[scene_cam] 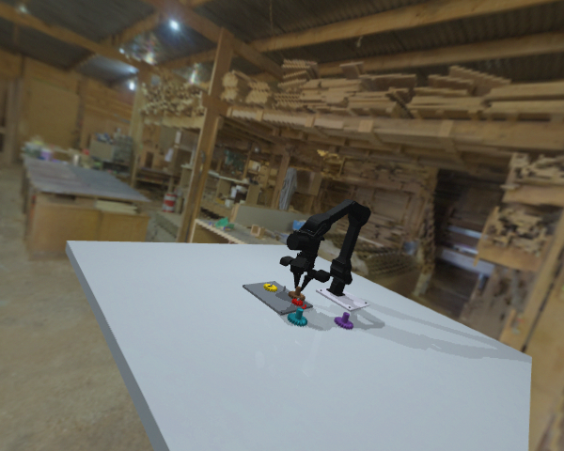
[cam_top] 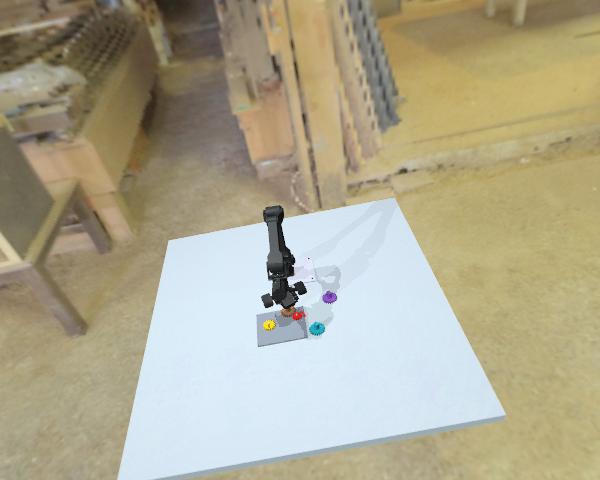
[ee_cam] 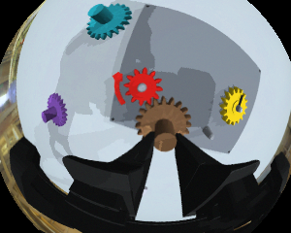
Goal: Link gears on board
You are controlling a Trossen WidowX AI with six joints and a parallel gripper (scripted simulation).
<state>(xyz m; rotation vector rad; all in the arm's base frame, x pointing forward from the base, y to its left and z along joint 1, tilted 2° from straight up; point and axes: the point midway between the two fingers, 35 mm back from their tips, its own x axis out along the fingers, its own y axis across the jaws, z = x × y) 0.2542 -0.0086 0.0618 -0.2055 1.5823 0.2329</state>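
Now: the brown gear 1 cm below my gripper tip. The rest, counted from my gripper tip: red arrow: 2 cm ahead, 6 cm to the left, 3 cm below; yellow gear: 6 cm ahead, 9 cm to the right, 2 cm below; red gear: 3 cm ahead, 4 cm to the left, 2 cm below.
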